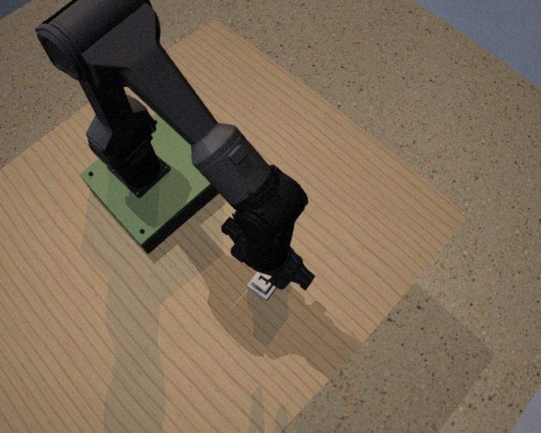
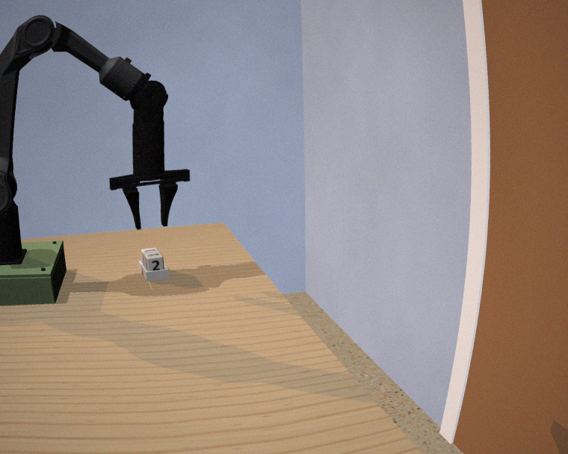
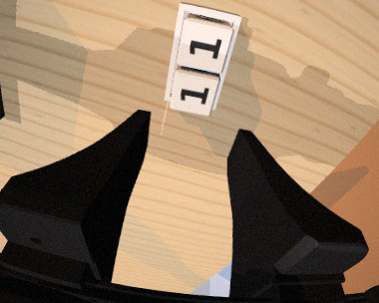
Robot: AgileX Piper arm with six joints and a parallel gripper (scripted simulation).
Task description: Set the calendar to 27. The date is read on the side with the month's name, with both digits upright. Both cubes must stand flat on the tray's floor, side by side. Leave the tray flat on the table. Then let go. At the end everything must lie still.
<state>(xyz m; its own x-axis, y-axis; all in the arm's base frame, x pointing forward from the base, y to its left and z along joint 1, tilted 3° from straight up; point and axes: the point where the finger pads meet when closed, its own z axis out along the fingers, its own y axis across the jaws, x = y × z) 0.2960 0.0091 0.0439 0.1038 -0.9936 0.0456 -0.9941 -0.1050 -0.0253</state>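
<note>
The white tray lies 10 mm to the left of my hand and 90 mm below it.
</note>
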